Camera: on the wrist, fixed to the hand. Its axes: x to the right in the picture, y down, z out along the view.
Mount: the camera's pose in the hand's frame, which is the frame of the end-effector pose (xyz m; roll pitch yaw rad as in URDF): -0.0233 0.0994 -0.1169 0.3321 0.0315 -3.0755
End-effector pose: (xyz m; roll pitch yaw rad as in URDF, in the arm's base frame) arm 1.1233 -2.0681 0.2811 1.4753 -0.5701 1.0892
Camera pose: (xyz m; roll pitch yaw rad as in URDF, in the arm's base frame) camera 0.9807 -2.0692 0.3424 -1.1620 0.6387 -2.0836
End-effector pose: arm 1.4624 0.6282 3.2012 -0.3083 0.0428 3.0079
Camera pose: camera 1.4836 0.5656 3.0608 0.6366 -0.0327 -0.0611
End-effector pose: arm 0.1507 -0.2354 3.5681 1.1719 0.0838 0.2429
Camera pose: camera 0.0967 -0.0980 3.6161 -0.8407 -0.0107 -2.9021
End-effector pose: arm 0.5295 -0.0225 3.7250 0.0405 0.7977 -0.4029
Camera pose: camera 0.4811 0.1113 3.6629 0.2276 -0.7615 2.8282
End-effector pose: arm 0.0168 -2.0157 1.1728 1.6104 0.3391 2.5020
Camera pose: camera -0.0607 -2.0987 1.2786 -1.2686 -0.2741 -0.6750
